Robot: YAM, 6 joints.
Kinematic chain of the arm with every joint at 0, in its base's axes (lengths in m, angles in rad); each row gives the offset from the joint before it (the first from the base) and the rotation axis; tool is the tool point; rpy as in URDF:
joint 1: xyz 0 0 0.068 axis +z
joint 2: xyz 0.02 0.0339 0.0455 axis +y
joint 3: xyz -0.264 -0.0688 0 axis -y
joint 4: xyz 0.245 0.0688 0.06 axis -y
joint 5: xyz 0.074 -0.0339 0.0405 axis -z
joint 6: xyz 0.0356 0 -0.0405 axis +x
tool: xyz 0 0 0 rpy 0 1.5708 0
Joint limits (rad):
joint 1: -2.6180..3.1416
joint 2: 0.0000..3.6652
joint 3: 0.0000..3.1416
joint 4: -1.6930..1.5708
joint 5: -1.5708..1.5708
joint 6: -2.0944..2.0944
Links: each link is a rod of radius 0.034 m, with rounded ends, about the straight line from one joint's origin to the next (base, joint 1, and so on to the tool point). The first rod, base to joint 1, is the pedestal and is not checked.
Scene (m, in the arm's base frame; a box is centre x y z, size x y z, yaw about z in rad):
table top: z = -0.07
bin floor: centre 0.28 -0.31 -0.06 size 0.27 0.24 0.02 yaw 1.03
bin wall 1: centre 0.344 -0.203 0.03 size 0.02 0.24 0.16 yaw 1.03
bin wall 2: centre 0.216 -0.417 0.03 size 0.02 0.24 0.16 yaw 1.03
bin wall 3: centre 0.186 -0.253 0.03 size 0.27 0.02 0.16 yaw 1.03
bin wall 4: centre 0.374 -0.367 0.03 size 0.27 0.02 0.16 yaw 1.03
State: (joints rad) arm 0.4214 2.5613 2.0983 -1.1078 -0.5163 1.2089
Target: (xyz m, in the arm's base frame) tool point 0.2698 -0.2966 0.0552
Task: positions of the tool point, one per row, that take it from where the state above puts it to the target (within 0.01 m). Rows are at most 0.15 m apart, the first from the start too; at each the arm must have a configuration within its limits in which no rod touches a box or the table.
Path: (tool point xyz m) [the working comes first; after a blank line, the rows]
Joints at the target: -0.8674 2.4978 1.7491 -1.3175 -0.4013 1.2089
Straight joint move there: touches bin wall 1, bin wall 4.

1: 0.4645 0.0938 0.1272
2: 0.4578 -0.0270 0.1556
3: 0.4192 -0.1375 0.1826
4: 0.3541 -0.2294 0.2081
5: 0.2698 -0.2966 0.2320
6: 0.2764 -0.3045 0.1429
7: 0.2698 -0.2966 0.0552

